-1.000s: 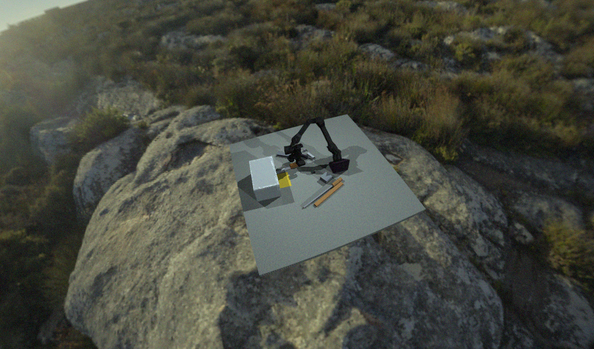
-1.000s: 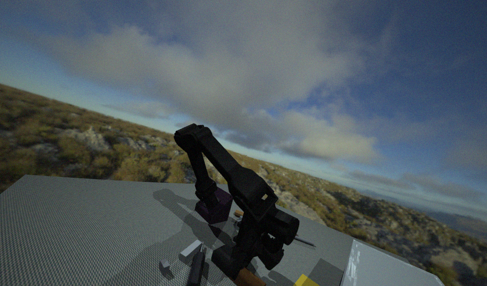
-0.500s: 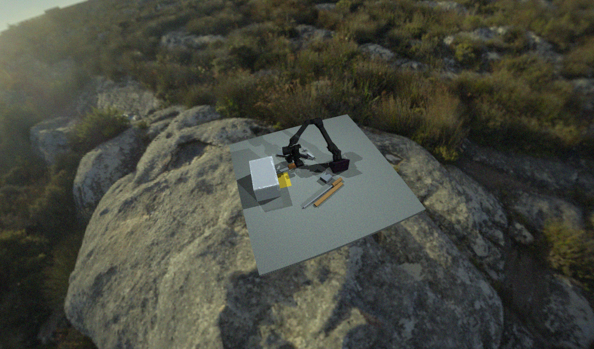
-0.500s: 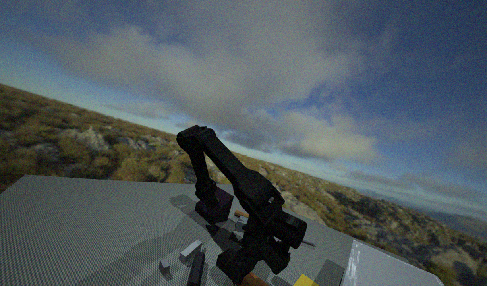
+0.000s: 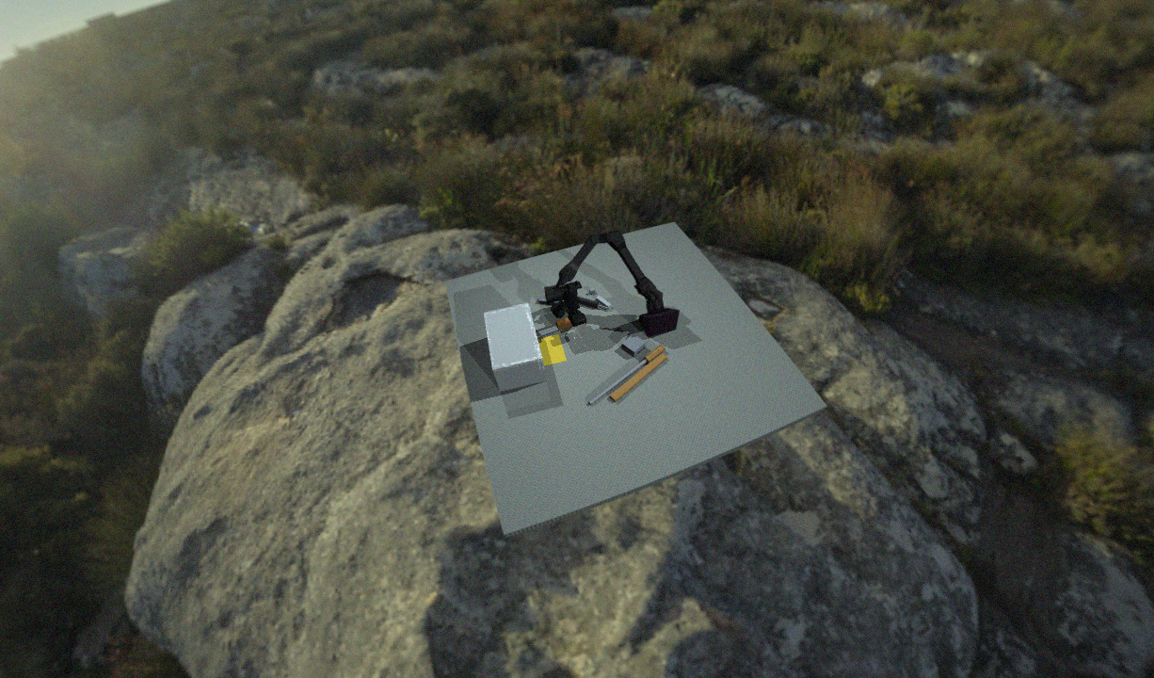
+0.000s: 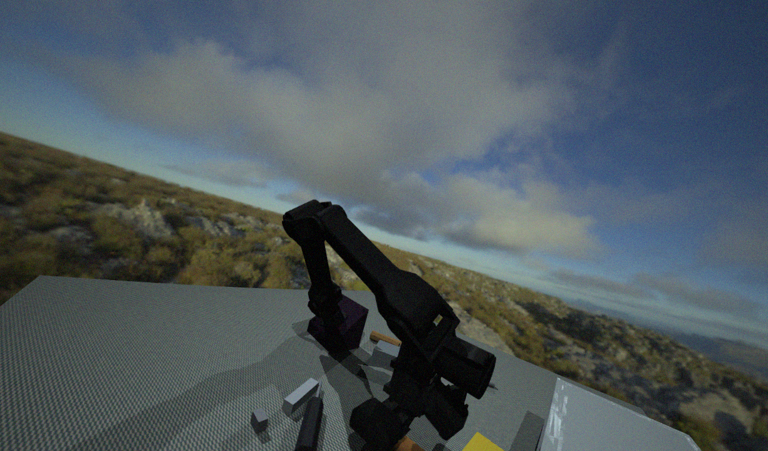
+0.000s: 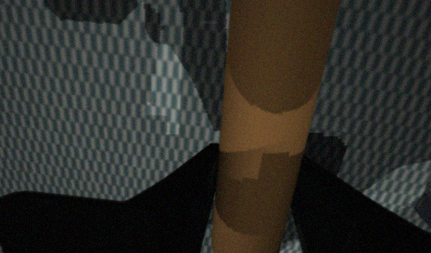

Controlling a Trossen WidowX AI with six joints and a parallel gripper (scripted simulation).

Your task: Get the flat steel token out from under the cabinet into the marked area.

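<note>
Right now my gripper tip is 17 cm past the grey bar and 5 cm to the left of it. The rest, counted from my gripper tip: grey block (18 cm behind, 24 cm to the left, 1 cm above); small grey cube (16 cm behind, 14 cm to the right); wooden stick (13 cm behind, 38 cm to the left).
</note>
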